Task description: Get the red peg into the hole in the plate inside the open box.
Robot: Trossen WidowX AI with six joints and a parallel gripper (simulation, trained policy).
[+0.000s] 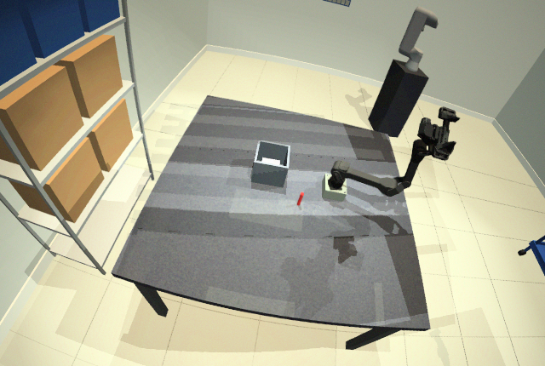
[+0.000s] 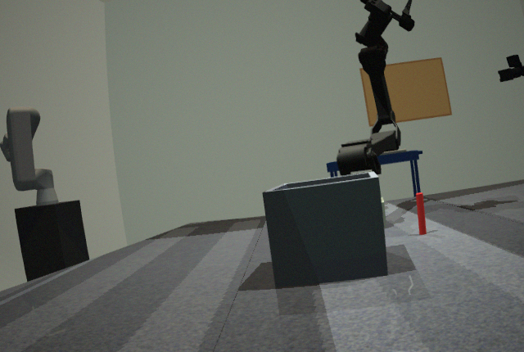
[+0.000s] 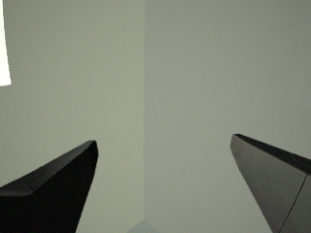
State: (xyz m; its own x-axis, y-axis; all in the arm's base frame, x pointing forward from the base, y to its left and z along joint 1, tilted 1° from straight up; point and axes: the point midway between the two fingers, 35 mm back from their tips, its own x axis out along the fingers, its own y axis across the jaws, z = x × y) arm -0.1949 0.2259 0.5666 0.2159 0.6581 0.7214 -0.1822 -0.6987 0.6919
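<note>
Right now my gripper tip is 60 cm above the red peg, 38 cm short of it and 17 cm to the left of it. Round my gripper tip: plate 60 cm below, 51 cm ahead, 36 cm to the right.
</note>
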